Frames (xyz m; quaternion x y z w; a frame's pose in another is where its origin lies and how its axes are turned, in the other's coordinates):
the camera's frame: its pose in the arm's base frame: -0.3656 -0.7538 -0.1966 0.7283 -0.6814 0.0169 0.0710
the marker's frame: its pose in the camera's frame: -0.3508 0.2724 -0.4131 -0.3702 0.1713 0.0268 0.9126
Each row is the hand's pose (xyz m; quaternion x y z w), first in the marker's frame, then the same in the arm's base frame.
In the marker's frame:
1: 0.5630 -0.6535 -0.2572 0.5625 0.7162 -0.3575 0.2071
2: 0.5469 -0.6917 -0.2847 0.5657 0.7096 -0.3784 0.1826
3: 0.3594 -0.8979 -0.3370 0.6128 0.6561 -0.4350 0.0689
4: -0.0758 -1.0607 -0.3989 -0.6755 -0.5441 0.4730 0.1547
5: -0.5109 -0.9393 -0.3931 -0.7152 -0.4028 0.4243 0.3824
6: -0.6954 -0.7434 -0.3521 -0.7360 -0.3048 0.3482 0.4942
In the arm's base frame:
1: 0.0930 -0.9012 0.1287 0.6874 0.3498 0.6155 0.1619
2: 0.1360 -0.8837 0.1108 0.6863 0.3750 0.6068 0.1424
3: 0.2828 -0.7403 -0.0849 0.6674 0.4529 0.5907 0.0218
4: 0.3650 -0.3647 -0.3531 -0.5695 -0.5610 -0.5689 0.1930
5: 0.2046 0.0433 -0.4619 -0.4003 -0.6076 -0.5540 0.4045
6: 0.0103 0.2312 -0.4295 -0.2815 -0.5852 -0.5533 0.5216

